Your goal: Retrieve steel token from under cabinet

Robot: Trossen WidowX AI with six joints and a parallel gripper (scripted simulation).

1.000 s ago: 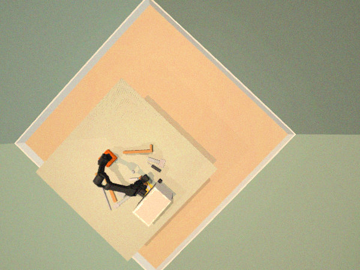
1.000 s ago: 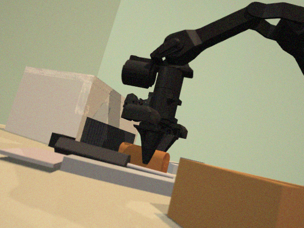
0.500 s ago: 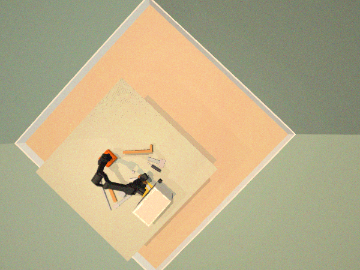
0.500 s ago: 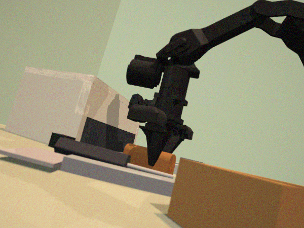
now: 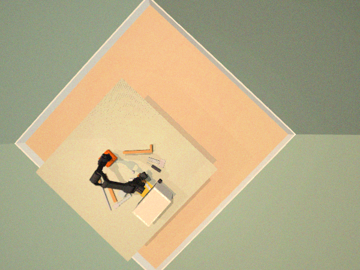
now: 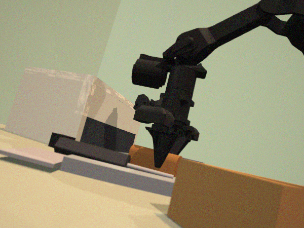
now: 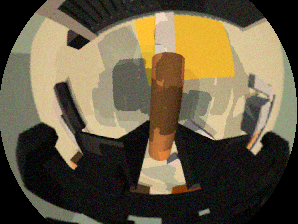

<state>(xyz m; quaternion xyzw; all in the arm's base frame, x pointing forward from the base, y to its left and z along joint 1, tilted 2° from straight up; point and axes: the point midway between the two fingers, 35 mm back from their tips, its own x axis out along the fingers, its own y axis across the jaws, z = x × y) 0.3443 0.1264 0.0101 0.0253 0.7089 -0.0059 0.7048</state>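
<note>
My gripper tip is 16 cm to the right of the dark screwdriver and 1 cm past it. Round my gripper tip: token (28 cm ahead, 4 cm to the right); orange stick (31 cm to the right, 10 cm behind).
</note>
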